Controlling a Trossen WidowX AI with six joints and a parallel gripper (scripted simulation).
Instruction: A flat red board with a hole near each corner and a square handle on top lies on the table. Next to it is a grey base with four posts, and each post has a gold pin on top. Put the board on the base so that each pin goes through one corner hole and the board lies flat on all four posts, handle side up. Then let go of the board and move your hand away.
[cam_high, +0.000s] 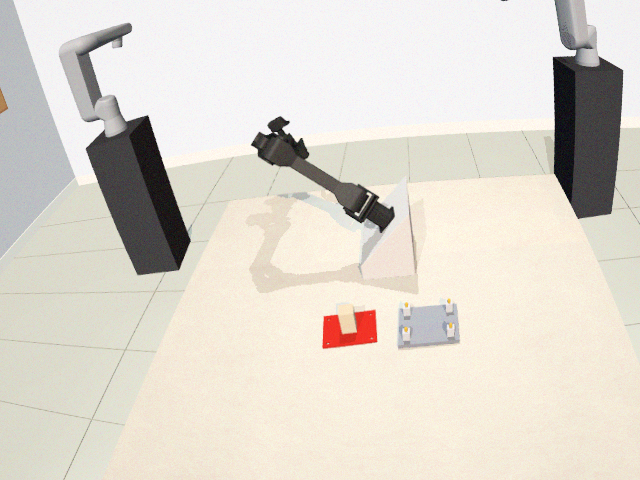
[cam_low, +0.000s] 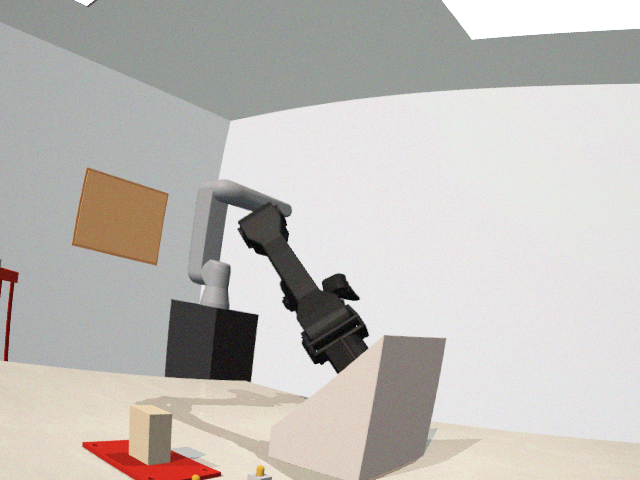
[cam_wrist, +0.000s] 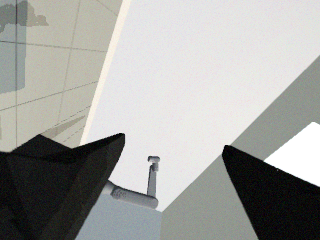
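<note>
Now: the red board 83 cm ahead of my gripper tip, 16 cm to the left of it and 21 cm below it. From my gripper tip the other things lie so: grey base (86 cm ahead, 36 cm to the left, 23 cm below).
</note>
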